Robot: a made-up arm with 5 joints. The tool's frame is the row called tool.
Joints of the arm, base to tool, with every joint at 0 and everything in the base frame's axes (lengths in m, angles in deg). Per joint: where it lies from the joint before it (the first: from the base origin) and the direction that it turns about. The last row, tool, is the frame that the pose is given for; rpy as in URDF.
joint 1: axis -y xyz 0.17 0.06 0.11
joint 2: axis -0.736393 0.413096 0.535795 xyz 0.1 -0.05 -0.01
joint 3: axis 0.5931 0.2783 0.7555 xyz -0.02 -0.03 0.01
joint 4: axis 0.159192 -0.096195 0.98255 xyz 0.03 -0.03 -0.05
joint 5: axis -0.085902 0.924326 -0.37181 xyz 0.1 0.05 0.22
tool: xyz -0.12 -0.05 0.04 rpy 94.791 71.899 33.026
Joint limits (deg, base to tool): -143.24..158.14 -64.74..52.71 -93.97..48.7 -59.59..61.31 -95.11..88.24
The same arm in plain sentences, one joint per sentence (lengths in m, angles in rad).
The arm has five revolute joints in a row. What follows holds with every joint at zero, and every direction is one of the base frame's.
The first joint lies 0.17 m along +x and 0.06 m along +y and 0.11 m along +z from the base frame's origin and rotates about -y, from -2.5 to 2.7601 rad.
The second joint lies 0.1 m along +x and 0.05 m along -y and 0.01 m along -z from the first joint and rotates about the direction (-0.736393, 0.413096, 0.535795), from -1.1299 to 0.92 rad.
The third joint lies 0.02 m along -x and 0.03 m along -y and 0.01 m along +z from the second joint and rotates about the direction (0.5931, 0.2783, 0.7555), from -1.6401 to 0.85 rad.
The fourth joint lies 0.03 m along +x and 0.03 m along -y and 0.05 m along -z from the third joint and rotates about the direction (0.159208, -0.096205, 0.982547), from -1.04 to 1.0701 rad.
The fifth joint lies 0.1 m along +x and 0.05 m along +y and 0.22 m along +z from the fourth joint and rotates about the direction (-0.085902, 0.924326, -0.37181), from -1.66 to 1.5401 rad.
The tool frame, which is the frame that the pose is given for, lies 0.12 m along -x and 0.05 m along -y and 0.04 m along +z from the fifth joint; its axes are the base frame's turned by roll 1.6544, pitch 1.2549 and yaw 0.5764 rad (as in URDF: about the fixed x, then y, then z).

